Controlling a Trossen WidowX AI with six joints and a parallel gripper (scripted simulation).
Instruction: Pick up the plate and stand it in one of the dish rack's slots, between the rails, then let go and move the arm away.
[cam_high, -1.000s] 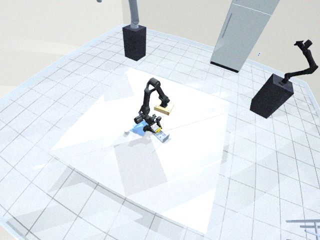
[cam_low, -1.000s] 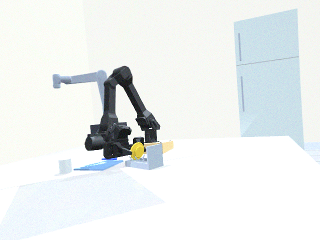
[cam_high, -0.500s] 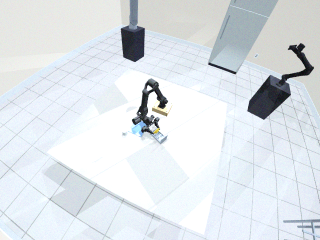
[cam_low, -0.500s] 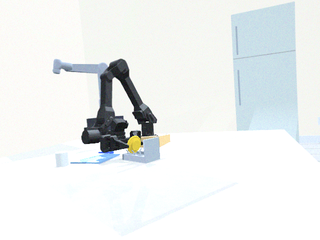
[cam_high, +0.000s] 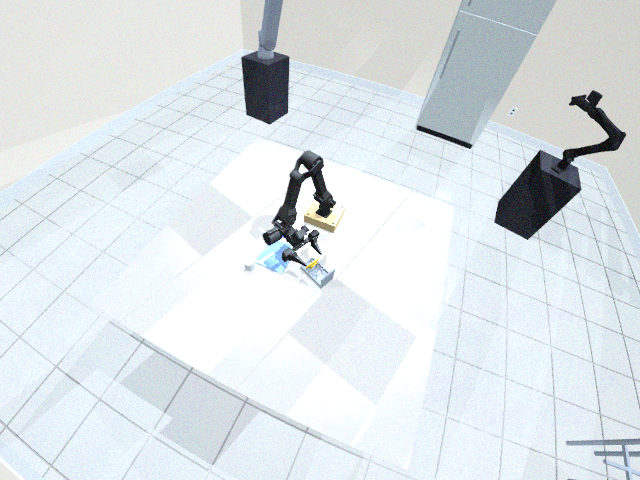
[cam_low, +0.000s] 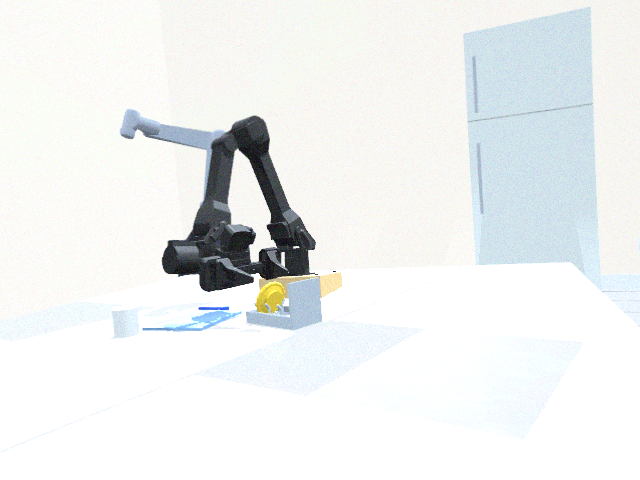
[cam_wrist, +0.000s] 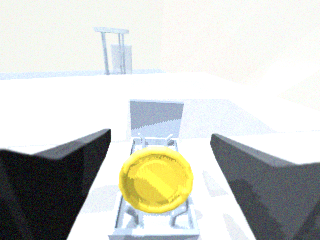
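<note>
My gripper tip is now 40 mm above the yellow plate and 10 mm to the left of it. From my gripper tip the other things lie so: white cup: 230 mm to the right, 140 mm ahead, 60 mm below; blue utensil: 210 mm to the right, 80 mm below, 80 mm behind; grey dish rack: 60 mm below, 20 mm to the left.
</note>
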